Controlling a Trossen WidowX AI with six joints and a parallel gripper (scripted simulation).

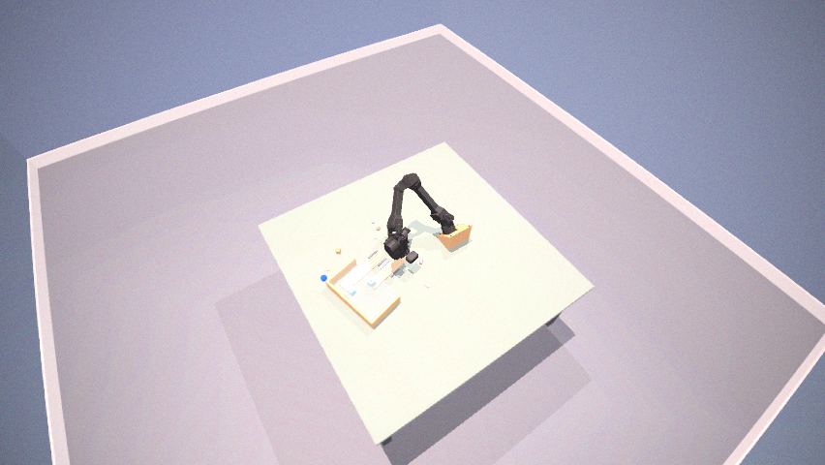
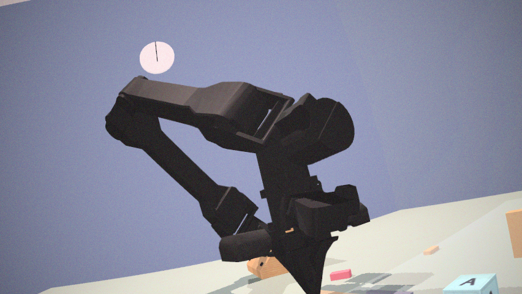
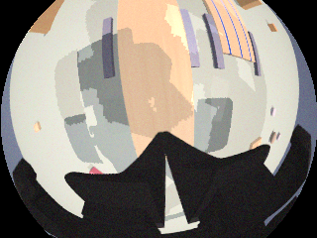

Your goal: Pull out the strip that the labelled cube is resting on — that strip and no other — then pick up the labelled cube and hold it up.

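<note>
Right now the wide tan strip is 10 cm ahead of my gripper tip and 2 cm to the left of it. From my gripper tip the other things lie so: orange piece: 26 cm ahead, 22 cm to the right; then white piece: 21 cm to the left, 2 cm behind; then pink block: 7 cm to the left, 7 cm behind.
</note>
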